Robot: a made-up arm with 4 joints. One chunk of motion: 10 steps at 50 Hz.
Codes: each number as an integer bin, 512 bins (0 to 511) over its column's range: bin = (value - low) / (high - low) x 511, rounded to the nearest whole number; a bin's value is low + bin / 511 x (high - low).
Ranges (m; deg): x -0.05..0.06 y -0.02..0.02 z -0.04..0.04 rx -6..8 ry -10..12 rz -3..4
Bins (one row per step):
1: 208 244 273 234 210 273
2: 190 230 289 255 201 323
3: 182 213 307 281 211 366
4: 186 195 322 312 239 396
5: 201 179 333 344 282 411
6: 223 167 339 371 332 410
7: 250 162 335 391 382 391
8: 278 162 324 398 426 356
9: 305 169 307 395 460 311
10: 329 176 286 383 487 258
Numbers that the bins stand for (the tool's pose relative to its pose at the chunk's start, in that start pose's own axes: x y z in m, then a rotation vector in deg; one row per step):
1: -0.0052 -0.0009 0.0027 0.41 -0.96 0.74
2: -0.0091 -0.0020 0.0052 0.99 -1.35 1.42
3: -0.0108 -0.0033 0.0081 1.70 -0.92 2.01
4: -0.0100 -0.0047 0.0104 2.55 0.29 2.42
5: -0.0067 -0.0060 0.0121 3.42 2.14 2.63
6: -0.0020 -0.0069 0.0131 4.16 4.29 2.62
7: 0.0038 -0.0073 0.0124 4.71 6.45 2.36
8: 0.0098 -0.0073 0.0107 4.90 8.34 1.88
9: 0.0157 -0.0068 0.0081 4.82 9.80 1.26
10: 0.0208 -0.0062 0.0048 4.49 10.97 0.53

